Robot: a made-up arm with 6 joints.
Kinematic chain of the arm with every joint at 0, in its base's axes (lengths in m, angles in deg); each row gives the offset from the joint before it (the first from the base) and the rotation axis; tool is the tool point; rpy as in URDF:
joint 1: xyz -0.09 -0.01 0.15 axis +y
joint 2: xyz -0.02 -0.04 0 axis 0.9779 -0.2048 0.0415
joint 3: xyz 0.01 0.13 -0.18 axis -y
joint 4: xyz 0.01 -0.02 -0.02 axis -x
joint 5: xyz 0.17 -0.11 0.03 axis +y
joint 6: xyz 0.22 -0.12 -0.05 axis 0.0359 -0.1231 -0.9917
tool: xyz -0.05 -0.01 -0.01 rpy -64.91 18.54 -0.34
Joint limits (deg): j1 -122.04..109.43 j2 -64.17..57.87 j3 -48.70..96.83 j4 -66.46..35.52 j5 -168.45..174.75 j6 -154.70..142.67
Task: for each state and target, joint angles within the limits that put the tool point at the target. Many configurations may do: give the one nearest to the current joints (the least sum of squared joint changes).
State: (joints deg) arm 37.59 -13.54 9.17 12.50 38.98 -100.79
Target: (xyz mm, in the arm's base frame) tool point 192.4 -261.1 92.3
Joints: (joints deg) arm 18.27 -22.22 29.21 30.89 36.62 -98.45
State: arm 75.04 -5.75 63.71 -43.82 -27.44 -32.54
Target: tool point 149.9 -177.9 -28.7
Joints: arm 57.14 -6.03 65.84 -42.35 -28.47 -40.00
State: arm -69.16 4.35 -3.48 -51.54 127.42 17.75
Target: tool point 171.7 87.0 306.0
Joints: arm -101.96 35.65 22.14 -31.30 139.68 25.60
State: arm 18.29 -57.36 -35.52 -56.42 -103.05 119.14
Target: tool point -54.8 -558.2 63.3
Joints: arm 17.34 -62.13 -44.37 -66.46 -75.99 124.02
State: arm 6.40 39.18 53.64 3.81 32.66 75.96
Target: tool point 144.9 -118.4 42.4
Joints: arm 14.36 43.53 58.76 11.38 46.49 70.89
